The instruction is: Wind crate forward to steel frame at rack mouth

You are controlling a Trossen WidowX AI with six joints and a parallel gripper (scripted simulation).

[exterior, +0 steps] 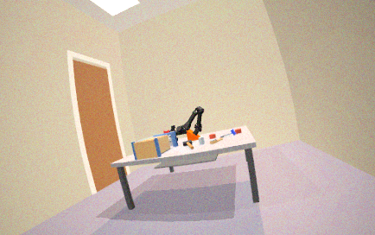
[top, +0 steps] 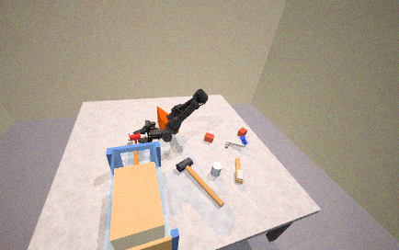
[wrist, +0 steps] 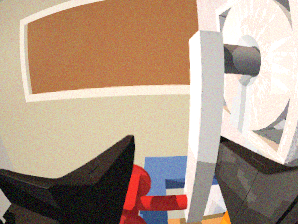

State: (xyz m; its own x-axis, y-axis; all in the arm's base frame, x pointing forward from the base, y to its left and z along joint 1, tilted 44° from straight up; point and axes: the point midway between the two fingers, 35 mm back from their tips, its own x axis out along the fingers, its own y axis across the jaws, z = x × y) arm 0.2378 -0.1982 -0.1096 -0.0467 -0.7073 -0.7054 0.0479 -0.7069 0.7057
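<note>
My gripper tip is now 1 cm to the right of the red-handled winch handle, 1 cm short of it and 1 cm above it. Also, from my gripper tip: red grip 5 cm ahead, 2 cm above, 1 cm to the left; frame 11 cm ahead, 3 cm below, 1 cm to the left; grey hand winch 10 cm below, 7 cm behind.
</note>
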